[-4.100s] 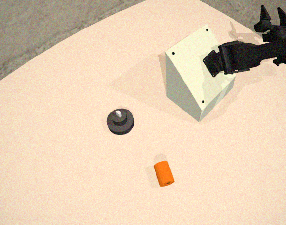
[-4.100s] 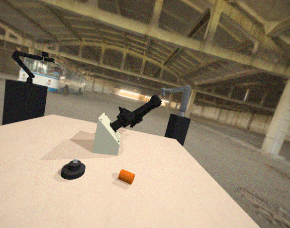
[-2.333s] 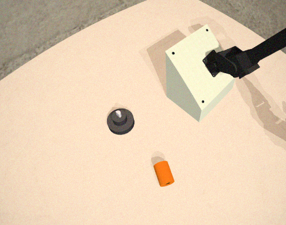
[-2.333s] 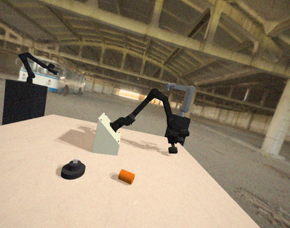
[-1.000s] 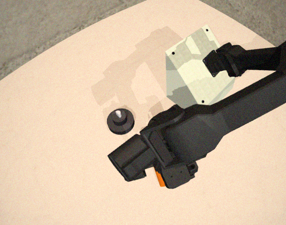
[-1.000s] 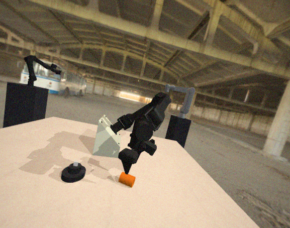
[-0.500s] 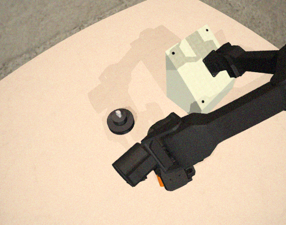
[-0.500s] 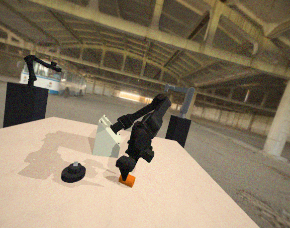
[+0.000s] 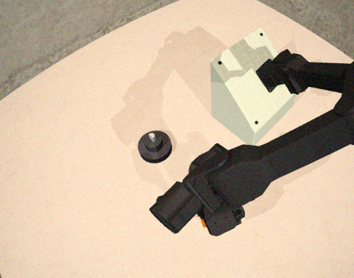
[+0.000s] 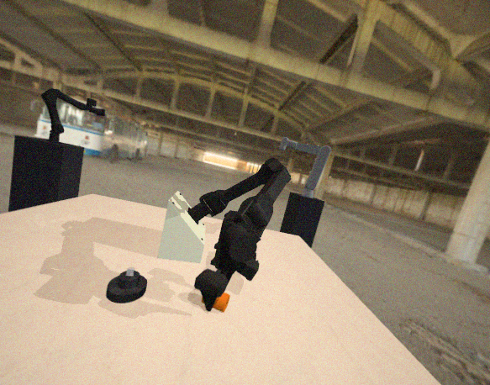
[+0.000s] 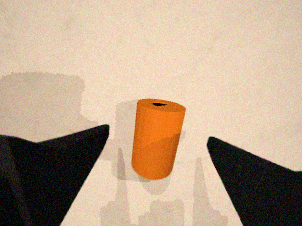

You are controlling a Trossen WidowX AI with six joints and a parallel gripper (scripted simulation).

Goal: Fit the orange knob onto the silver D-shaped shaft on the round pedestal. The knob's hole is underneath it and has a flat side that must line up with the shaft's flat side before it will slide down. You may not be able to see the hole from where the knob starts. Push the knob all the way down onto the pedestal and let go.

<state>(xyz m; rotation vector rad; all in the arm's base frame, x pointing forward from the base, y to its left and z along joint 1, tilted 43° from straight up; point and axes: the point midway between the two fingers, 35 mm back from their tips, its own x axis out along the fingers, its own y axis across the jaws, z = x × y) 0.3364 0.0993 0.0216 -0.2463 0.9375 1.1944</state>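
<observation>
My gripper tip is now 10 mm to the left of the orange knob and 10 mm past it. From my gripper tip the other things lie so: dark round pedestal 220 mm to the right, 40 mm behind, 10 mm above.
</observation>
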